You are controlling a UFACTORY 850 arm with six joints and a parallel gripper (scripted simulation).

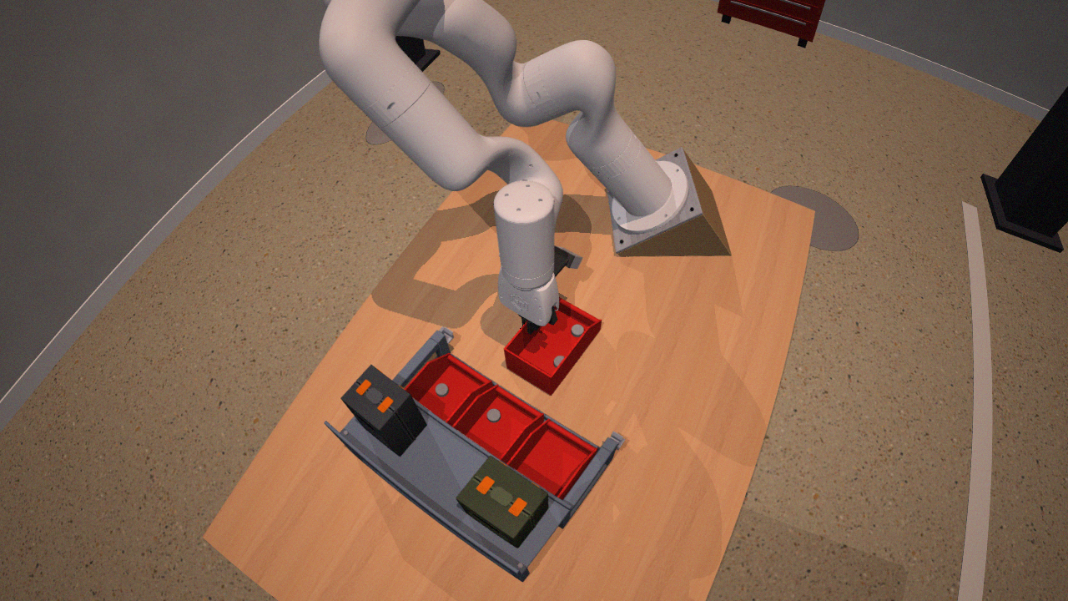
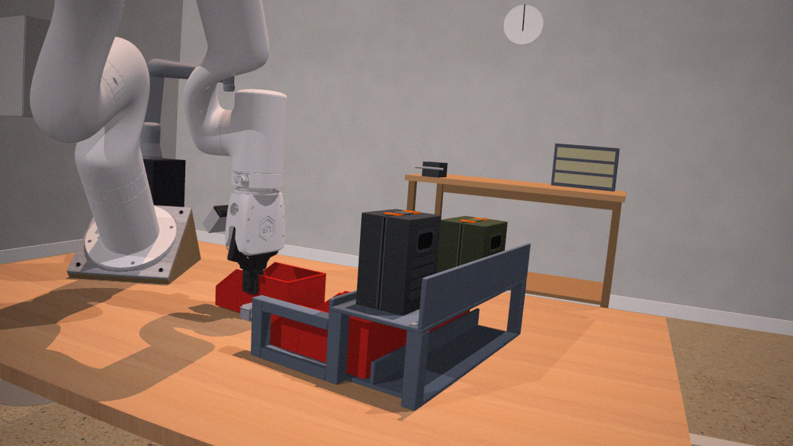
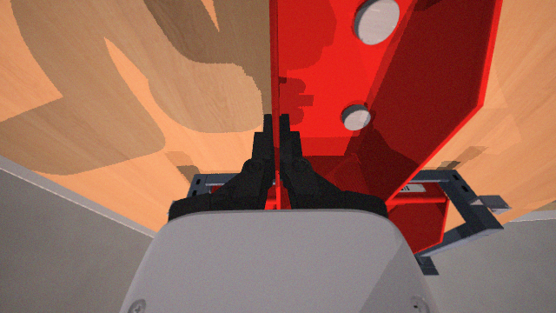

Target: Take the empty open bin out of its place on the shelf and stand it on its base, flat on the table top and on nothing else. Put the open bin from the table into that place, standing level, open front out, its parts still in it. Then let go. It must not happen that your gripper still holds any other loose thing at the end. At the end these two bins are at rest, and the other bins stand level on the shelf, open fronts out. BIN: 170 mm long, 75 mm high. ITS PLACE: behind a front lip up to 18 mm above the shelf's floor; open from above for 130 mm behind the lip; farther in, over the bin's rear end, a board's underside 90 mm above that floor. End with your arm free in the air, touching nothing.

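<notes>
Now: the shelf front lip 140 mm ahead of my hand, 30 mm to the left of it and 60 mm below it. From my hand the other things lie so: grey back panel 390 mm ahead, 30 mm to the right, 70 mm above; then black case 290 mm ahead, 130 mm to the right, 100 mm above; then green case 350 mm ahead, 100 mm to the left, 80 mm above.
</notes>
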